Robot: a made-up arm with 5 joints.
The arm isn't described. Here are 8 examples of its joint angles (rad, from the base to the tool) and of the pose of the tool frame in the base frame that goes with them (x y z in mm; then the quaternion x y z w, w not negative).
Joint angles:
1: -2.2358 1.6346 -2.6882 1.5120 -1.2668
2: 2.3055 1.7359 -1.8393 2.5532 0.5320
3: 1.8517 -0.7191 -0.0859 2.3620 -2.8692
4: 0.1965 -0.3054 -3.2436 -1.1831 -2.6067
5: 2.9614 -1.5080 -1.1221 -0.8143 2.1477
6: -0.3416 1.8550 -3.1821 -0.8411 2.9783
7: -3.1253 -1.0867 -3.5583 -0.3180 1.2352
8: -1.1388 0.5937 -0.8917 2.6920 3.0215
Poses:
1: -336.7 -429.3 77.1 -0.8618 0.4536 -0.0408 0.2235
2: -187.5 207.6 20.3 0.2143 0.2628 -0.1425 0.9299
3: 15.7 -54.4 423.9 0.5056 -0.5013 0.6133 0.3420
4: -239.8 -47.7 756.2 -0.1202 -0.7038 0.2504 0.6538
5: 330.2 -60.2 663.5 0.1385 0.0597 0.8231 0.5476
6: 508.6 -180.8 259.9 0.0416 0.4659 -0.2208 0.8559
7: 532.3 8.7 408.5 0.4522 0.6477 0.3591 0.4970
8: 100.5 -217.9 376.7 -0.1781 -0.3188 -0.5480 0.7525
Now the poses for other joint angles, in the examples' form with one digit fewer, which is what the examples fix.
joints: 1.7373 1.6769 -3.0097 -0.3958 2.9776
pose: -99 590 293 -0.528 0.377 0.539 0.537
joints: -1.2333 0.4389 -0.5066 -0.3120 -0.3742
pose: 112 -319 324 0.893 -0.409 0.131 0.136
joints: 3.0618 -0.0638 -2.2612 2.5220 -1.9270
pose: -206 16 735 -0.794 0.600 -0.083 0.053
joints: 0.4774 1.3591 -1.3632 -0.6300 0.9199
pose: 418 216 87 -0.927 0.209 -0.239 0.201
